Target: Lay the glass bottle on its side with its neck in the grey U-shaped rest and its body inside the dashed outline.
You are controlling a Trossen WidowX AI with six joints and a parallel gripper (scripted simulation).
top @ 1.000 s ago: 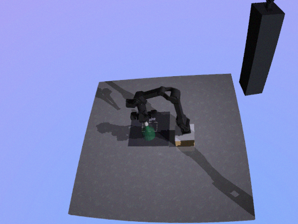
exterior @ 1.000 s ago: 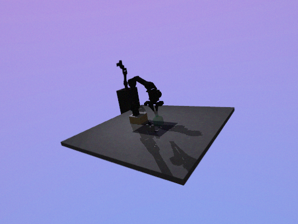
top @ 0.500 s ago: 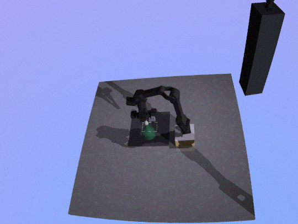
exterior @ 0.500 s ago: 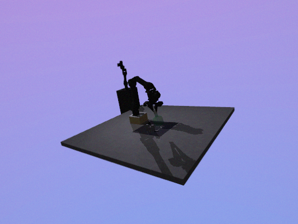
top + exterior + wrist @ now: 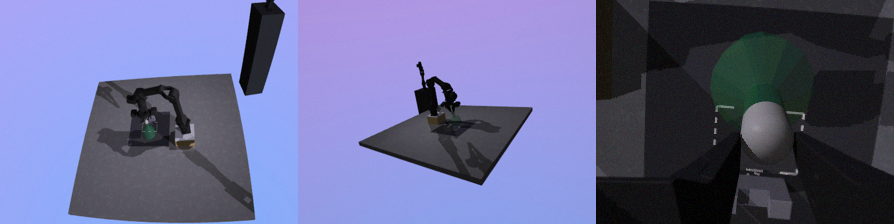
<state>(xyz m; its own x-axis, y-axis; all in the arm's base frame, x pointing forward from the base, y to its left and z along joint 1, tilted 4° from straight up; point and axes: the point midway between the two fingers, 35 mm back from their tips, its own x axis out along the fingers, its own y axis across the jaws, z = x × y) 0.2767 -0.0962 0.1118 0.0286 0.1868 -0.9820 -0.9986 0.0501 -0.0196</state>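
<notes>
The green glass bottle is 5 cm below my gripper tip and 2 cm to the left of it. From my gripper tip the other things lie so: dark mat: 15 cm below, 2 cm to the right.
</notes>
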